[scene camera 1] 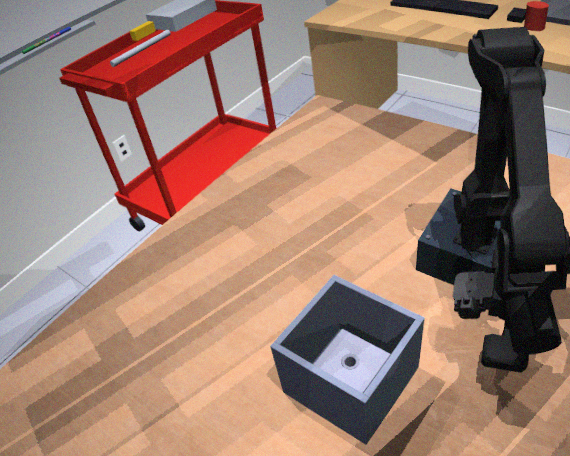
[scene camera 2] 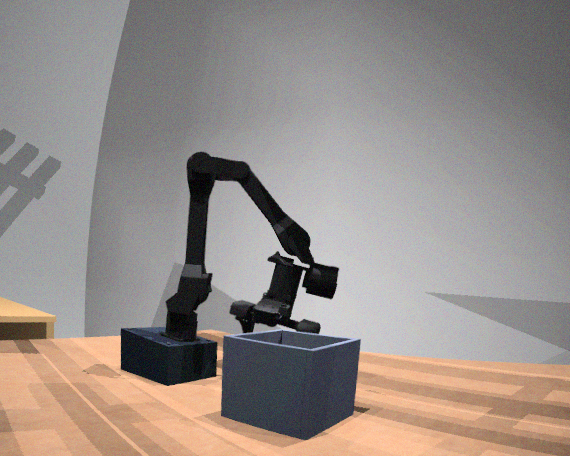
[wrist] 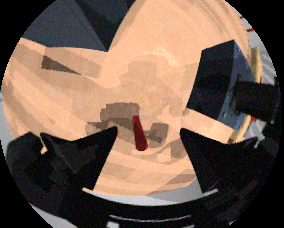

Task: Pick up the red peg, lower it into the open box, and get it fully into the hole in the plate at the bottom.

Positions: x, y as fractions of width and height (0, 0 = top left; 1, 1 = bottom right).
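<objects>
There is a plate in the scene, and it shows in scene camera 1 (0.61, 0.79), while scene camera 2 misses the plate, hidden there by a grey box.
</objects>
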